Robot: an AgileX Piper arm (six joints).
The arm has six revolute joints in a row. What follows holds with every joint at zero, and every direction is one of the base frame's.
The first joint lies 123 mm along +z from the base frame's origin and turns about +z.
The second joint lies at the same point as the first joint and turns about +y.
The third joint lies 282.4 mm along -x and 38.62 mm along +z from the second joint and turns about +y.
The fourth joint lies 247.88 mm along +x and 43.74 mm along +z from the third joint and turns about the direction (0.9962, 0, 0.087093).
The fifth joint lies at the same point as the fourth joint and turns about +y.
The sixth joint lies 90.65 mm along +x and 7.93 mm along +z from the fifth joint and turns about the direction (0.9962, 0, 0.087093).
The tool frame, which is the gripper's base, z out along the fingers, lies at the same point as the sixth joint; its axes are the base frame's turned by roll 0, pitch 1.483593 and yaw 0 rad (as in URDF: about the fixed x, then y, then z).
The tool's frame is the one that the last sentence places.
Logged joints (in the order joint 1, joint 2, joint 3, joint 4, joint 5, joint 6), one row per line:
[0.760, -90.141, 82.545, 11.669, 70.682, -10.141]
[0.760, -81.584, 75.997, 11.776, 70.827, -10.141]
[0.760, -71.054, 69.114, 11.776, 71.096, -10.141]
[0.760, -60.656, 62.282, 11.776, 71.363, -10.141]
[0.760, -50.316, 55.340, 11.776, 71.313, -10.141]
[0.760, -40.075, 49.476, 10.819, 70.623, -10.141]
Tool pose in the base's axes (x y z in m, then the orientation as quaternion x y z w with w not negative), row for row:
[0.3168, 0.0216, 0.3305, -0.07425, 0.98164, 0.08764, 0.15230]
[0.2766, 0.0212, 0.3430, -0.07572, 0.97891, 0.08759, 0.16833]
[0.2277, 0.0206, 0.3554, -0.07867, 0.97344, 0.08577, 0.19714]
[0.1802, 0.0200, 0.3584, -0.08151, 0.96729, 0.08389, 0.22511]
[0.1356, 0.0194, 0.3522, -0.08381, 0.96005, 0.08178, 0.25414]
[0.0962, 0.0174, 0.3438, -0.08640, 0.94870, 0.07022, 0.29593]
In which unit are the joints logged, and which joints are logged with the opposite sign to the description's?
The joints are logged in degrees. Opposite sign: joint 2, joint 3.
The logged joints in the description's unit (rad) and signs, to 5 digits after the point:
[0.01326, 1.57326, -1.44068, 0.20366, 1.23363, -0.17699]
[0.01326, 1.42391, -1.32640, 0.20553, 1.23616, -0.17699]
[0.01326, 1.24013, -1.20627, 0.20553, 1.24086, -0.17699]
[0.01326, 1.05865, -1.08703, 0.20553, 1.24552, -0.17699]
[0.01326, 0.87818, -0.96587, 0.20553, 1.24465, -0.17699]
[0.01326, 0.69944, -0.86352, 0.18883, 1.23260, -0.17699]

